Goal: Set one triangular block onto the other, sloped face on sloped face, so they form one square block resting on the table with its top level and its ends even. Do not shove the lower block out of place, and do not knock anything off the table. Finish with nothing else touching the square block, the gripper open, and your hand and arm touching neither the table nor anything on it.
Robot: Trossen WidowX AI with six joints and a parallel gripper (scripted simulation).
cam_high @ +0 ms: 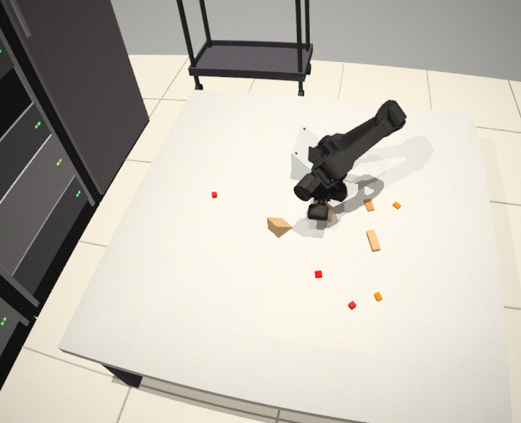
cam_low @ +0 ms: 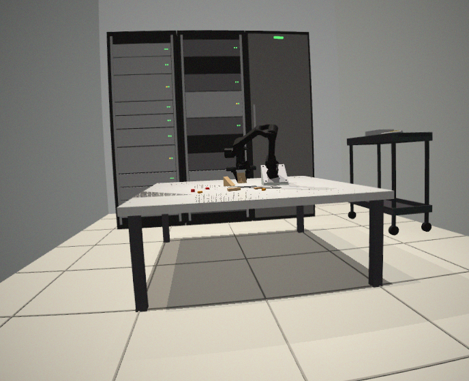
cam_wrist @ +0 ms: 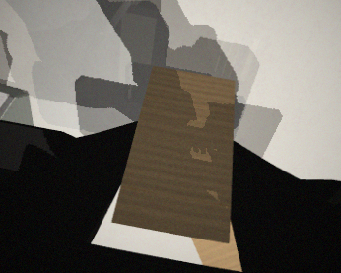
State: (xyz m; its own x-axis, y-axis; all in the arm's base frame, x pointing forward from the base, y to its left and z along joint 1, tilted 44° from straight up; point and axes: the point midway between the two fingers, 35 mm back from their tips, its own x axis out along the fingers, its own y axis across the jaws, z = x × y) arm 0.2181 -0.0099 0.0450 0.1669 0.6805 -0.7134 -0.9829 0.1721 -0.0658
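The triangular block lies 1 cm to the right of my gripper tip and 1 cm above it. Round my gripper tip: tan plank: 9 cm ahead, 18 cm to the left, 3 cm below.
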